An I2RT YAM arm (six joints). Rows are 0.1 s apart.
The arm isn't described. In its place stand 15 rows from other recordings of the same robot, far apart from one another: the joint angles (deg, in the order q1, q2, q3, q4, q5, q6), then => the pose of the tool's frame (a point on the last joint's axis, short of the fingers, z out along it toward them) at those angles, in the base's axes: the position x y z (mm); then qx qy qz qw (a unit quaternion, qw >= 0).
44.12 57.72 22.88 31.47 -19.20 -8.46 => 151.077, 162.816, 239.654, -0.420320, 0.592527, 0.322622, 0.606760
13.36 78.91 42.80 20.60 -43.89 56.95 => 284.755, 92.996, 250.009, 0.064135, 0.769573, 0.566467, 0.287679
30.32 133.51 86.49 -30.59 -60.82 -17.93 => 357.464, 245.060, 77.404, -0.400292, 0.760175, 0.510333, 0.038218
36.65 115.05 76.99 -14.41 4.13 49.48 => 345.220, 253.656, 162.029, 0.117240, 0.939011, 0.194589, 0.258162
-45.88 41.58 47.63 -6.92 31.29 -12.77 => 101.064, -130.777, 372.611, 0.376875, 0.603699, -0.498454, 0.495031
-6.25 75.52 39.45 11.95 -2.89 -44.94 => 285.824, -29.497, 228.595, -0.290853, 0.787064, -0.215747, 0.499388
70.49 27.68 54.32 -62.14 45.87 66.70 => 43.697, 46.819, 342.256, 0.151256, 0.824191, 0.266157, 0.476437
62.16 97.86 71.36 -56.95 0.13 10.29 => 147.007, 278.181, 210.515, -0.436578, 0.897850, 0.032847, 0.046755
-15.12 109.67 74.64 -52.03 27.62 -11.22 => 332.937, -107.054, 165.192, -0.039153, -0.970002, 0.238024, 0.030112
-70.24 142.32 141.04 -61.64 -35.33 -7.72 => 195.896, -484.422, 237.636, 0.419980, 0.828743, 0.089005, 0.358998
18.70 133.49 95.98 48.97 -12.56 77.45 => 508.206, 180.192, 225.052, 0.234830, 0.589822, 0.618806, 0.462649
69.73 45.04 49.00 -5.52 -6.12 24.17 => 59.866, 173.057, 374.106, -0.311419, 0.645409, 0.535031, 0.447446
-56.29 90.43 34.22 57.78 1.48 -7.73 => 175.527, -264.749, 210.251, 0.295163, 0.631810, -0.387519, 0.602929
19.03 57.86 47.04 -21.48 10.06 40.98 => 213.444, 67.042, 291.712, 0.207642, 0.848501, 0.173863, 0.454646
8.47 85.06 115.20 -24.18 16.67 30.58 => 284.912, 32.103, 562.651, 0.232695, 0.629379, 0.154217, 0.725226
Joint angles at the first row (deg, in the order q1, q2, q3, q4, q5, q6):
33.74, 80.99, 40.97, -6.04, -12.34, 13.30
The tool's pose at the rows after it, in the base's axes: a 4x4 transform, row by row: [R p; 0 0 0 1], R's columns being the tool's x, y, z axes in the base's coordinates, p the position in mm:
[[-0.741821 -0.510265 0.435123 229.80], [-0.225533 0.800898 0.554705 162.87], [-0.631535 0.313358 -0.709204 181.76], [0 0 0 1]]
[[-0.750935 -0.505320 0.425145 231.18], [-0.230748 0.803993 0.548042 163.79], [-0.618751 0.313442 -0.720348 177.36], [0 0 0 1]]
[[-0.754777 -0.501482 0.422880 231.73], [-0.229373 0.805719 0.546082 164.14], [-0.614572 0.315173 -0.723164 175.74], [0 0 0 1]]
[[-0.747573 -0.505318 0.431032 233.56], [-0.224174 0.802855 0.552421 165.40], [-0.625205 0.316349 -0.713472 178.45], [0 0 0 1]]
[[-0.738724 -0.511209 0.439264 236.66], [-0.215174 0.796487 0.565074 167.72], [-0.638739 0.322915 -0.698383 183.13], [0 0 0 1]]
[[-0.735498 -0.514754 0.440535 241.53], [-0.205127 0.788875 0.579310 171.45], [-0.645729 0.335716 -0.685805 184.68], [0 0 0 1]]
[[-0.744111 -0.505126 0.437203 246.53], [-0.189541 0.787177 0.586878 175.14], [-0.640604 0.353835 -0.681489 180.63], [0 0 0 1]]
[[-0.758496 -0.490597 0.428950 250.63], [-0.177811 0.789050 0.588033 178.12], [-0.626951 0.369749 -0.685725 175.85], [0 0 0 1]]
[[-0.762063 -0.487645 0.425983 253.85], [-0.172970 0.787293 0.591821 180.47], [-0.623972 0.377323 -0.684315 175.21], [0 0 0 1]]
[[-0.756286 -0.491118 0.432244 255.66], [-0.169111 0.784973 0.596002 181.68], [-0.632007 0.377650 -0.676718 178.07], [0 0 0 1]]
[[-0.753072 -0.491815 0.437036 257.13], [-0.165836 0.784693 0.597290 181.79], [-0.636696 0.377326 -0.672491 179.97], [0 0 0 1]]
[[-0.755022 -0.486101 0.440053 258.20], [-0.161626 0.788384 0.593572 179.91], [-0.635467 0.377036 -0.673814 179.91], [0 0 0 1]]
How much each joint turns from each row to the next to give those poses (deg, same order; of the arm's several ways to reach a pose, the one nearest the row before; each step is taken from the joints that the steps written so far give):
0.00, 0.70, 0.11, 0.02, -0.35, 0.00
0.00, 1.09, 0.11, 0.02, 0.00, 0.04
0.00, 0.40, 0.00, 0.15, 0.02, 0.20
0.00, 0.04, 0.46, 0.42, -0.04, 0.02
0.00, 0.15, 0.92, 0.44, -0.35, 0.18
0.00, 1.12, 1.05, 0.96, -0.66, 0.43
0.00, 1.88, 0.56, 1.55, -0.48, 1.12
0.00, 1.79, 0.59, 0.76, -0.32, 1.11
0.00, 0.96, 0.75, 0.27, -0.29, 0.40
0.00, 0.04, 0.56, 0.11, 0.00, 0.00
-0.14, 0.01, 0.38, -0.03, 0.00, -0.05
-0.39, -0.03, 0.00, -0.13, 0.00, -0.02

